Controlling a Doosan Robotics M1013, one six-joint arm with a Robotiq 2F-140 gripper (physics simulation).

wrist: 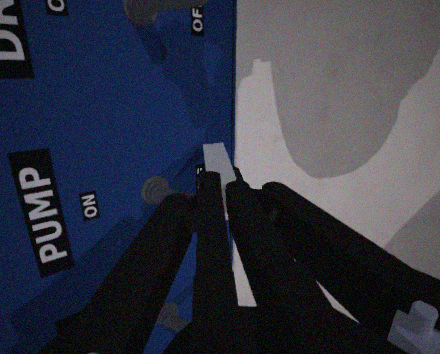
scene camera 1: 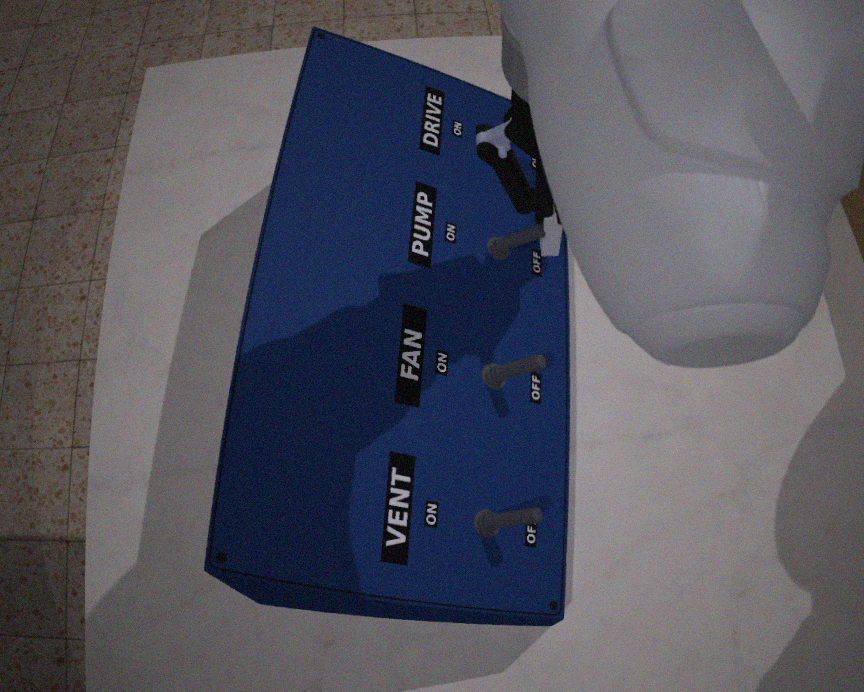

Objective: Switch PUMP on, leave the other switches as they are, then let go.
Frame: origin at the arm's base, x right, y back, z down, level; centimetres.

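Where they show: gripper, between the fingertips: (wrist: pixel 214 159) (scene camera 1: pixel 548 242).
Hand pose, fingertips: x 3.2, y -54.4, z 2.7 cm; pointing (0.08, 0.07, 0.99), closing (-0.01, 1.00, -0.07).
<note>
Things, the pixels of their top centre, and the offset from my fingertips. "spot": a spot on its surface instead. Level surfaces: height alone.
- PUMP switch, centre of its top: (wrist: pixel 181 210) (scene camera 1: pixel 522 226) dx -1.5, dy -3.0, dz -4.9 cm
- FAN switch, centre of its top: (scene camera 1: pixel 520 357) (wrist: pixel 189 348) dx -13.5, dy -4.1, dz -4.9 cm
- VENT switch, a spot on its surface: (scene camera 1: pixel 508 519) spot: dx -25.6, dy -5.5, dz -3.5 cm
- DRIVE switch, a spot on its surface: (wrist: pixel 167 6) spot: dx +10.0, dy -2.1, dz -3.4 cm
- pale table, height of its surface: dz +8.1 cm
The PUMP switch (scene camera 1: pixel 514 240) (wrist: pixel 156 190) is a grey lever that leans toward its OFF label. My gripper (scene camera 1: pixel 550 236) (wrist: pixel 214 159) is shut and empty. Its pale fingertips are at the OFF-side end of the PUMP lever, near the panel's edge; whether they touch it I cannot tell. In the wrist view the black fingers hide most of the lever. The FAN switch (scene camera 1: pixel 513 369) (wrist: pixel 172 316) and the VENT switch (scene camera 1: pixel 508 519) lean toward OFF. The DRIVE switch (wrist: pixel 167 6) leans toward OFF in the wrist view; the gripper hides it in the scene view.
The blue panel box (scene camera 1: pixel 317 180) (wrist: pixel 115 115) stands on a pale table (scene camera 1: pixel 692 490) (wrist: pixel 255 110). The grey robot arm (scene camera 1: pixel 685 216) hangs over the box's right edge beside DRIVE and PUMP. The FAN and VENT levers stick up along the same row. A tiled floor (scene camera 1: pixel 43 288) shows at the left.
</note>
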